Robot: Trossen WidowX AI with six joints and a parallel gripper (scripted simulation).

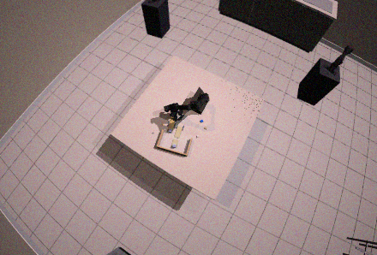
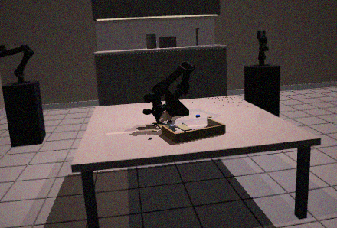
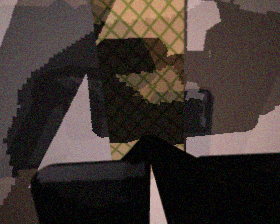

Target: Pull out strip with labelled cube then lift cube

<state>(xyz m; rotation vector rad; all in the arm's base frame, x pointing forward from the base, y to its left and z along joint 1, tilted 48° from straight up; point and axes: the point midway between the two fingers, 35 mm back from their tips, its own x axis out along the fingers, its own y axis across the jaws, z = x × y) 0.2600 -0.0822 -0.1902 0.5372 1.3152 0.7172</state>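
Right now my gripper tip is 16 cm short of the tan piece and 6 cm to the left of it. The rest, counted from my gripper tip: blue object 31 cm to the left, 5 cm behind.
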